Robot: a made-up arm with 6 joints. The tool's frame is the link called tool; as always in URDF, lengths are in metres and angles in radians. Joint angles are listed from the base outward. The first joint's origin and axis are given. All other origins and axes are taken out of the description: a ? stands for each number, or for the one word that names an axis. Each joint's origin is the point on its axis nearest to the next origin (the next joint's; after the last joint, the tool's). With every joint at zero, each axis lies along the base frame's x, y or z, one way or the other. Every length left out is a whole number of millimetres.
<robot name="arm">
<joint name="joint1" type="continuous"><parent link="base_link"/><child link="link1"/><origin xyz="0.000 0.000 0.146"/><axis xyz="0 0 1"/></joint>
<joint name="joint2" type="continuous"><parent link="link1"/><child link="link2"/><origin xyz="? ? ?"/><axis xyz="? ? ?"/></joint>
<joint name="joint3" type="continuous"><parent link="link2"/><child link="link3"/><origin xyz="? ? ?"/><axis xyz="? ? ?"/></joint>
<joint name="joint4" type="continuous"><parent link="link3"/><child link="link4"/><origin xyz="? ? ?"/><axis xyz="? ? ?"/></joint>
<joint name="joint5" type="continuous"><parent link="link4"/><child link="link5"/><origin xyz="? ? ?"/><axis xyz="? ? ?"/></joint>
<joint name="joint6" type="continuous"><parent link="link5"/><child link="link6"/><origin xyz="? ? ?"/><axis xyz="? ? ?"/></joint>
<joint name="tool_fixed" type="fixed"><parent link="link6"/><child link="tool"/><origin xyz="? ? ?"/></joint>
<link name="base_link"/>
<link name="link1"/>
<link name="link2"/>
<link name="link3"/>
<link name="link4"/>
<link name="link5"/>
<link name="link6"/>
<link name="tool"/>
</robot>
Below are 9 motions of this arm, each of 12 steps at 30 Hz.
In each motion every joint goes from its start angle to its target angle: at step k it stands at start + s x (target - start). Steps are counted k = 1, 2, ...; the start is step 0. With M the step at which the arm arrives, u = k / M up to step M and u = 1 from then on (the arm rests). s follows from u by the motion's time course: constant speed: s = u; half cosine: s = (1 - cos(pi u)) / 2; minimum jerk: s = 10 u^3 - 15 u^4 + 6 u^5.
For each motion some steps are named. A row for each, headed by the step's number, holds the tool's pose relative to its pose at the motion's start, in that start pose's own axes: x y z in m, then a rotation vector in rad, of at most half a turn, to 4 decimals.
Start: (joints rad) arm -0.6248 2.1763 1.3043 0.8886 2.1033 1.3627
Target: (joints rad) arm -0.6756 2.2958 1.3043 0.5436 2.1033 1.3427
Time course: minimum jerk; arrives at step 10
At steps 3, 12:
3: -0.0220 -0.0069 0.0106 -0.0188 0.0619 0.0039
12: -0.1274 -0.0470 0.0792 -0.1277 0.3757 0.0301

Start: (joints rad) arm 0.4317 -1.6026 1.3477 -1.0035 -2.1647 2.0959
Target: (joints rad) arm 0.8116 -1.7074 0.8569 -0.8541 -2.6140 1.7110
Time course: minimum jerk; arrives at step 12
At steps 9, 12:
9: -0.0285 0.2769 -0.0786 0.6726 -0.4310 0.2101
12: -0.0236 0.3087 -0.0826 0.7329 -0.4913 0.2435

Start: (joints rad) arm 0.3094 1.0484 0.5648 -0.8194 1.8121 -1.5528
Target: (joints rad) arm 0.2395 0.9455 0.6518 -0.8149 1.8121 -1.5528
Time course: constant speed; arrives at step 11
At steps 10, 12:
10: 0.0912 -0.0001 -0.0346 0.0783 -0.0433 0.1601
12: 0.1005 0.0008 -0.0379 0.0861 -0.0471 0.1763

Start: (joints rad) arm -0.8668 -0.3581 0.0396 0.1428 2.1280 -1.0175
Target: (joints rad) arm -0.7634 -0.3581 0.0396 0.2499 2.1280 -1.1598
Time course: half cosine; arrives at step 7
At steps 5, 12:
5: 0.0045 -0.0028 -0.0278 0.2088 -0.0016 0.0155
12: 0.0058 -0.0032 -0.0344 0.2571 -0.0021 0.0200

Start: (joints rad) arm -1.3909 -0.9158 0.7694 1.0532 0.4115 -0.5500
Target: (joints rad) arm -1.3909 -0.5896 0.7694 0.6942 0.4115 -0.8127
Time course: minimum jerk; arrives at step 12
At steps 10, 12:
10: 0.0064 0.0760 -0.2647 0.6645 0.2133 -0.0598
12: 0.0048 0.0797 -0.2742 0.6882 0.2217 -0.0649

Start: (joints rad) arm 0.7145 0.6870 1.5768 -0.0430 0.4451 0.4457
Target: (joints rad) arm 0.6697 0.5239 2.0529 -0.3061 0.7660 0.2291
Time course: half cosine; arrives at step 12
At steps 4, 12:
4: 0.0272 -0.0292 0.0589 0.1065 -0.2108 -0.1170
12: 0.0646 -0.1108 0.2524 0.4328 -0.8903 -0.3581

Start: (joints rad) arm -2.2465 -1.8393 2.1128 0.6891 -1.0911 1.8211
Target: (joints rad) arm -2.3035 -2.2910 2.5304 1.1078 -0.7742 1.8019
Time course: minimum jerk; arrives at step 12
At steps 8, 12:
8: -0.3536 0.0244 -0.2038 0.2780 0.6773 -0.5637
12: -0.4422 0.0688 -0.2328 0.3629 0.8688 -0.6730

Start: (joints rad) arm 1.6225 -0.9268 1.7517 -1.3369 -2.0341 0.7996
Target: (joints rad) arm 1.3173 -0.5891 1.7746 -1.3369 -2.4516 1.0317
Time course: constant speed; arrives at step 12
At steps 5, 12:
5: 0.0927 -0.0615 -0.0558 0.0249 0.2067 0.2322
12: 0.2004 -0.1179 -0.1657 0.0873 0.4315 0.5845

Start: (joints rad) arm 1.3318 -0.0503 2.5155 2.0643 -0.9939 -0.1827
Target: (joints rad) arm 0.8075 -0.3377 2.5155 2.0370 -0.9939 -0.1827
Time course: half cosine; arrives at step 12
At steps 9, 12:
9: -0.1548 -0.1938 0.0661 0.2410 -0.3076 -0.3132
12: -0.1924 -0.2242 0.0680 0.2878 -0.3651 -0.3580

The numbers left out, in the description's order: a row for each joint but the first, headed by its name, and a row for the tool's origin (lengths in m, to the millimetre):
joint2: xyz 0.000 0.000 0.000, axis 0 1 0
joint3: xyz 0.000 0.000 0.352, axis 0 -1 0
joint4: xyz 0.415 0.000 0.000, axis -1 0 0
joint5: xyz 0.000 -0.171 0.000, axis 0 -1 0
joint6: xyz 0.000 0.000 0.000, axis -1 0 0
tool: xyz 0.000 0.000 0.000

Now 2 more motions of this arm.
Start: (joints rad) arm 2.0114 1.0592 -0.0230 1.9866 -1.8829 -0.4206
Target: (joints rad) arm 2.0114 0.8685 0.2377 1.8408 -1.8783 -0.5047
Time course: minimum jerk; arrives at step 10
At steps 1, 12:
1: 0.0012 -0.0017 -0.0002 0.0037 0.0023 0.0015
12: 0.1391 -0.1880 -0.0739 0.4450 0.2514 0.1729

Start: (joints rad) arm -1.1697 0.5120 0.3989 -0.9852 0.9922 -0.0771
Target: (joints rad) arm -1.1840 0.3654 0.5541 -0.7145 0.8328 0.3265
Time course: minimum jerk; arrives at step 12
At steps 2, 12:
2: 0.0038 0.0043 0.0025 -0.0124 0.0002 0.0127
12: 0.0910 0.1300 0.0929 -0.3918 -0.0960 0.3386

